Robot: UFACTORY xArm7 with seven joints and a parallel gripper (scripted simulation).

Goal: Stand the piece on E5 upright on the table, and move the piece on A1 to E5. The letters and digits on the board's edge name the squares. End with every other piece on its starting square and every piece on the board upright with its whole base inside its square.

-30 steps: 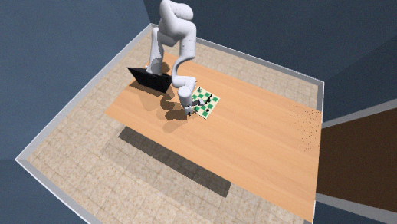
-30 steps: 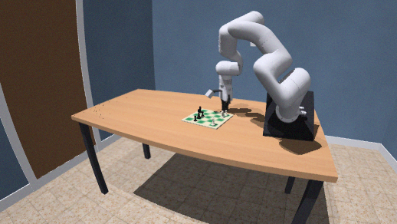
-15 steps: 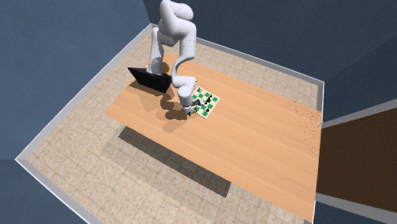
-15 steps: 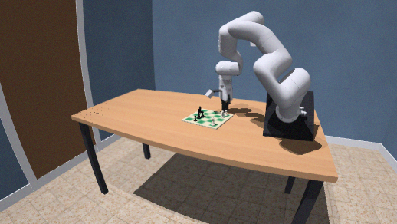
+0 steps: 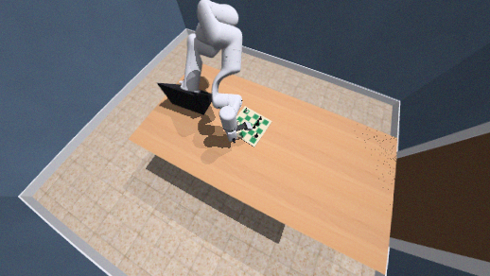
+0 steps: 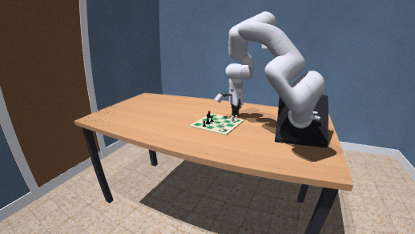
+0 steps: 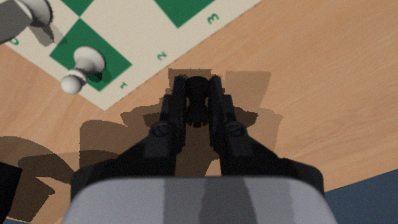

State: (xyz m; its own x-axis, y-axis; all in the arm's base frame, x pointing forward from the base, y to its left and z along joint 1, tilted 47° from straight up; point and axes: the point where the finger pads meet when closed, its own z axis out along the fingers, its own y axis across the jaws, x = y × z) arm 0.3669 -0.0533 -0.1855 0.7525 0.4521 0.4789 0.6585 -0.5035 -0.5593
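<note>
Right now the white chess piece is 22 cm to the left of my hand and 1 cm ahead of it. Also, from my hand: chessboard: 13 cm to the left, 7 cm ahead, 2 cm below; black chess piece: 14 cm ahead, 7 cm to the left; white piece: 11 cm to the left, 1 cm behind.
</note>
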